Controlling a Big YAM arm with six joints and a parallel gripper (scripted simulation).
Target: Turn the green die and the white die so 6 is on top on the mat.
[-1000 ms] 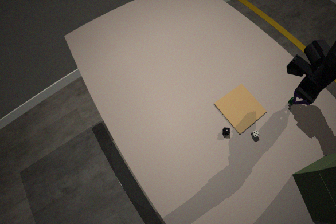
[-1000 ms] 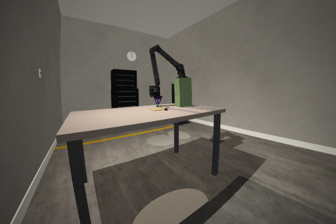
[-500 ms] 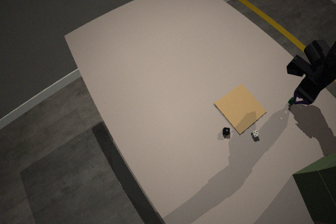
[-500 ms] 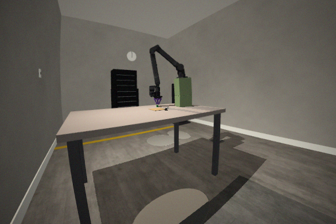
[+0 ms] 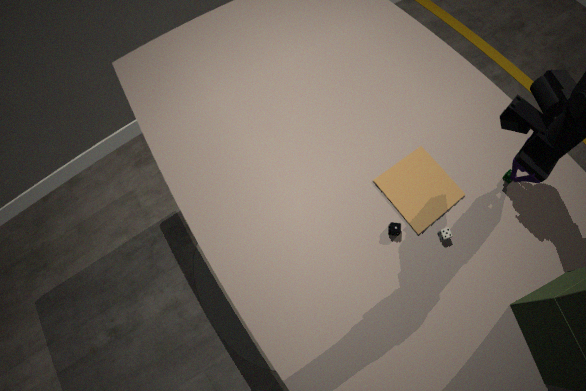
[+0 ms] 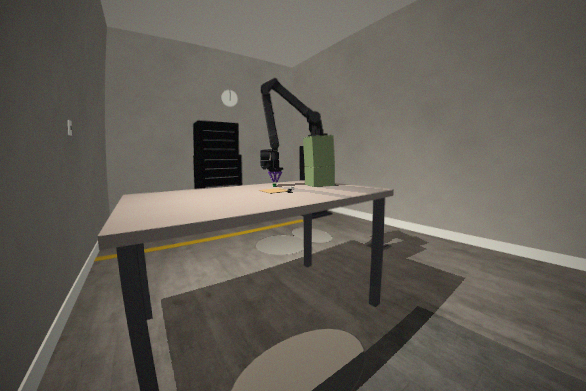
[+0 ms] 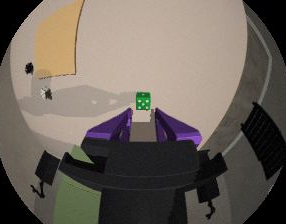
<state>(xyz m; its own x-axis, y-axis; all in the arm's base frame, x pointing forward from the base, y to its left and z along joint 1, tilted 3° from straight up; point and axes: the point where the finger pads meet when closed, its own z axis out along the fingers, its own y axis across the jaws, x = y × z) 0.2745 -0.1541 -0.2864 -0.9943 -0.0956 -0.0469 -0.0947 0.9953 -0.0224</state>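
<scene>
Right now the green die is 1 cm ahead of my hand and 3 cm below it. From my hand the other things lie so: black die (9 cm ahead, 28 cm to the left, 3 cm below); tan mat (12 cm ahead, 18 cm to the left, 4 cm below); white die (2 cm ahead, 21 cm to the left, 3 cm below).
</scene>
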